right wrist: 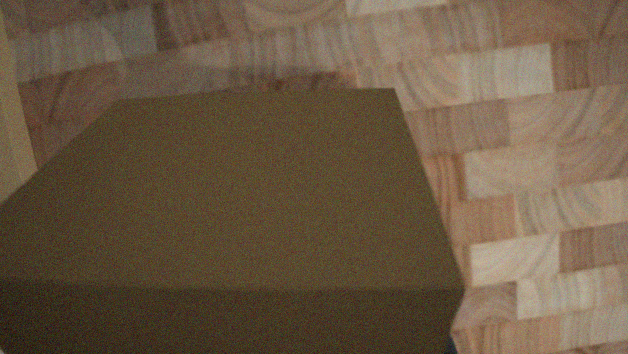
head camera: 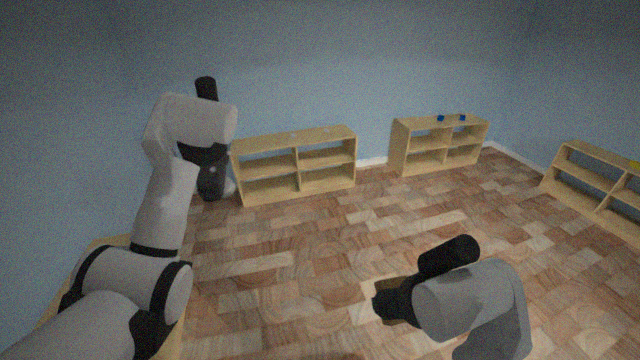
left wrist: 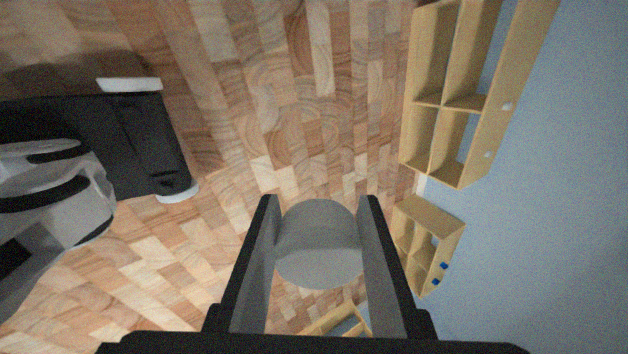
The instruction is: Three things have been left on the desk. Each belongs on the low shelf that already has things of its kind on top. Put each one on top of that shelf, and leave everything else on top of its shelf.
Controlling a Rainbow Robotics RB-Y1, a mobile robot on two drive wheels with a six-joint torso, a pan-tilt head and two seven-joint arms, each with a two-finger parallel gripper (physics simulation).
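Places are measured from the robot's base along level axes (x ahead, y left, z up), in millimetres.
Pixels of known places: left gripper, between the fingertips: point(head camera: 217, 189) point(left wrist: 318, 204).
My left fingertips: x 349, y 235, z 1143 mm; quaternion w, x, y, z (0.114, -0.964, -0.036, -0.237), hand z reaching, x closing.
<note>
For each thing: its top centre in the pictures, then the offset to it from my left fingertips. Level surfaces: height alone.
- grey cylinder, centre of its top: point(left wrist: 338, 275) point(head camera: 222, 180) dy -23, dx -4, dz +30 mm
- large brown block, centre of its top: point(head camera: 398, 290) dy -401, dx -261, dz -100 mm
- low shelf, height of its surface: dz -532 mm
My left gripper point(head camera: 212, 186) point(left wrist: 318, 204) is shut on a grey cylinder point(left wrist: 320, 250), held above the floor; part of the cylinder point(head camera: 229, 187) shows behind the fingers in the head view. My right gripper point(head camera: 384, 304) is shut on a large brown block point(head camera: 394, 284) point(right wrist: 240, 190), which fills much of the right wrist view and hides the fingers. A low shelf point(head camera: 265, 143) point(left wrist: 530, 55) bears two small whitish things point(head camera: 293, 135) point(left wrist: 507, 106). Another low shelf point(head camera: 422, 123) point(left wrist: 430, 215) bears two blue cubes point(head camera: 440, 118) point(left wrist: 444, 265). A third shelf point(head camera: 590, 151) at the right bears a yellow thing point(head camera: 635, 165).
Part of a near wooden shelf point(head camera: 107, 241) shows behind my left arm, and a wooden edge point(right wrist: 9, 130) shows at the left of the right wrist view. Blue walls stand behind the shelves. My dark wheeled base point(left wrist: 135, 145) is at the left in the left wrist view.
</note>
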